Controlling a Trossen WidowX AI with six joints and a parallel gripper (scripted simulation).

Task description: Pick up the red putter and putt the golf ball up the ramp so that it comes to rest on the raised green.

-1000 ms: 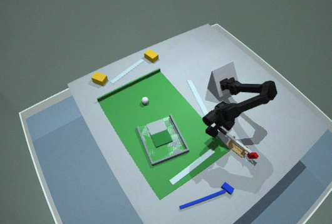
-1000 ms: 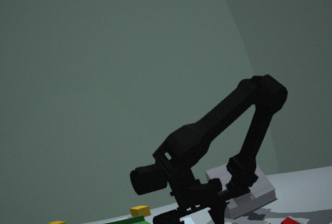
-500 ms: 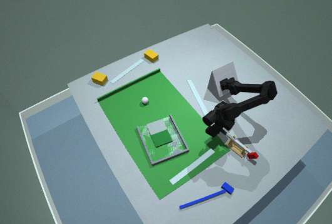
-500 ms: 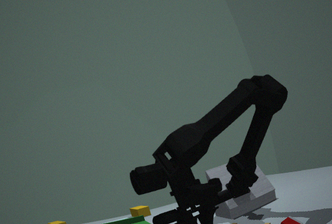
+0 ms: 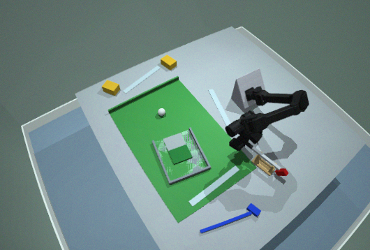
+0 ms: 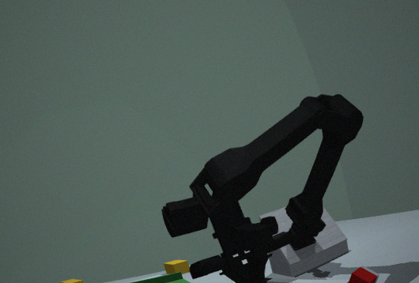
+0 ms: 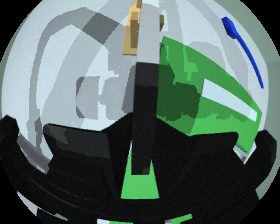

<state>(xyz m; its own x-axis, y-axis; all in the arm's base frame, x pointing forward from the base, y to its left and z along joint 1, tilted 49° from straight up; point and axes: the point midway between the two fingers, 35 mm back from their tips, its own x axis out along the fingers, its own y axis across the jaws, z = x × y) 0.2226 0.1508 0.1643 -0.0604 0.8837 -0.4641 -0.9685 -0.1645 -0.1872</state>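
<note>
The red putter is 30 mm behind my gripper tip, 110 mm to the left of it and 20 mm above it. Round my gripper tip: blue putter (270 mm ahead, 260 mm to the left, 40 mm below); wooden putter stand (40 mm behind, 130 mm to the left, 10 mm below); mat (260 mm ahead, 230 mm to the right, 50 mm below).
</note>
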